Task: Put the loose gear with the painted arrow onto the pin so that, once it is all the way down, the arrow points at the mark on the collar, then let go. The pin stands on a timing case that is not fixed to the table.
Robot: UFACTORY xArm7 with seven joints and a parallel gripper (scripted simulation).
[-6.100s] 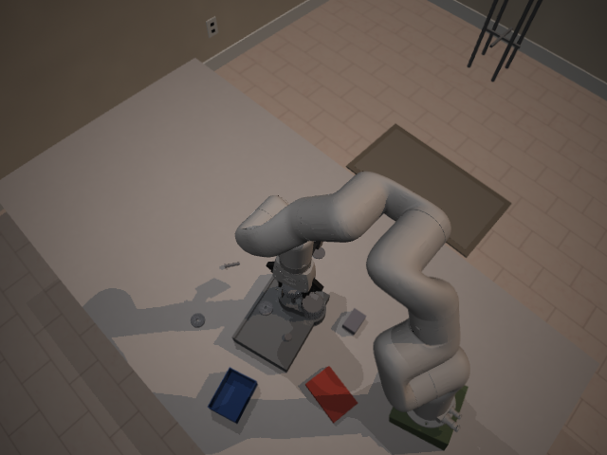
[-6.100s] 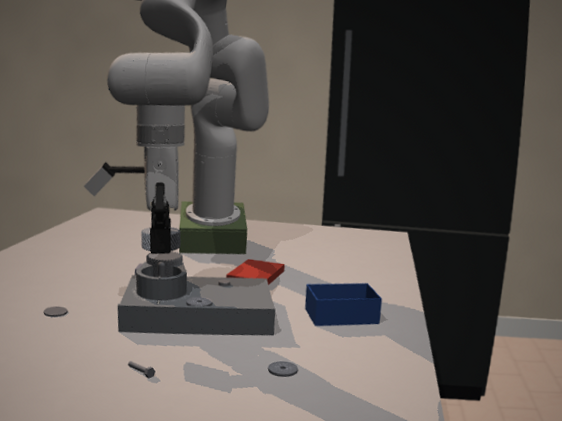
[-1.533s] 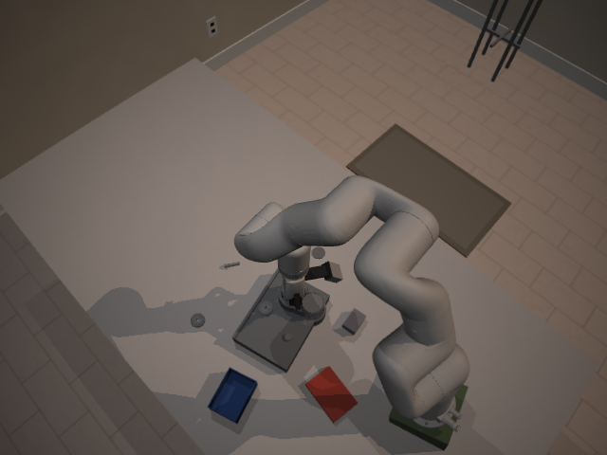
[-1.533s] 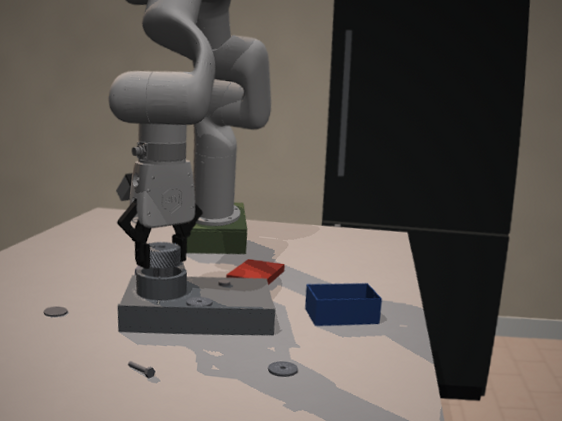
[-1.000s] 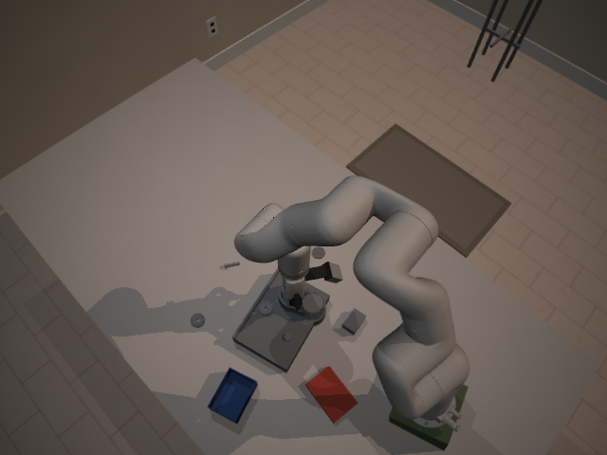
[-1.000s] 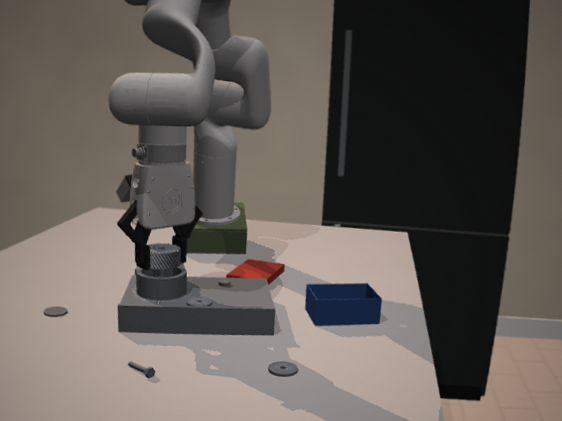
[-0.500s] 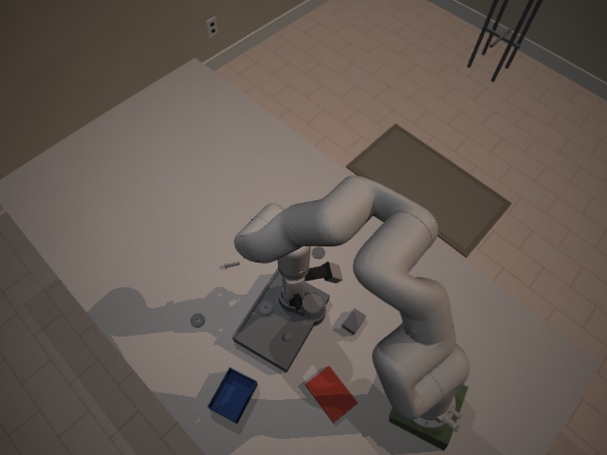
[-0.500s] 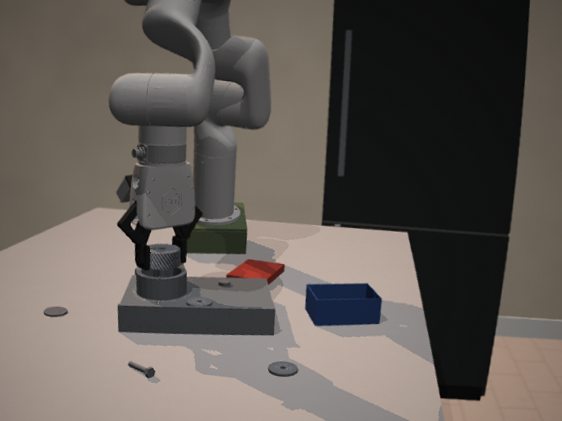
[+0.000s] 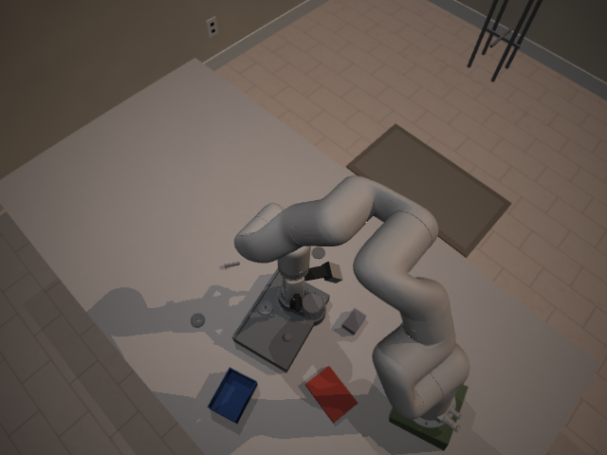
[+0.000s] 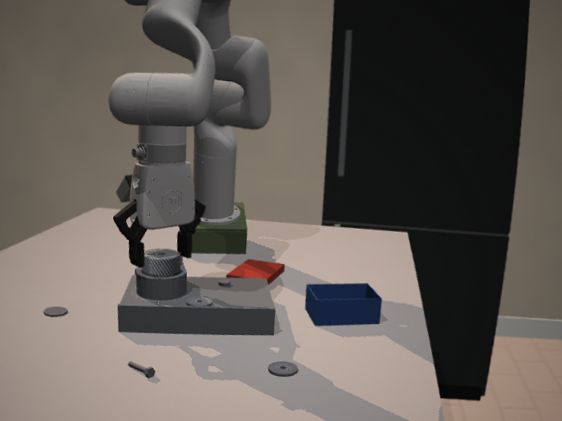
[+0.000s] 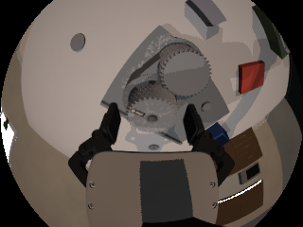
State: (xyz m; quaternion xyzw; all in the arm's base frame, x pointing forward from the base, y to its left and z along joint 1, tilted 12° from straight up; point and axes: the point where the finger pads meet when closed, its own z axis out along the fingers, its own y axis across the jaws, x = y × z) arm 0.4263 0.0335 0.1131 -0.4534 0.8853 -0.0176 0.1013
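Right now my hand is 10 mm above the gear. The rest, counted from my hand: bolt (220 mm ahead, 100 mm below, 60 mm to the left); then flat disc (170 mm to the right, 100 mm below, 60 mm ahead); then small grey block (160 mm behind, 90 mm below, 80 mm to the right).
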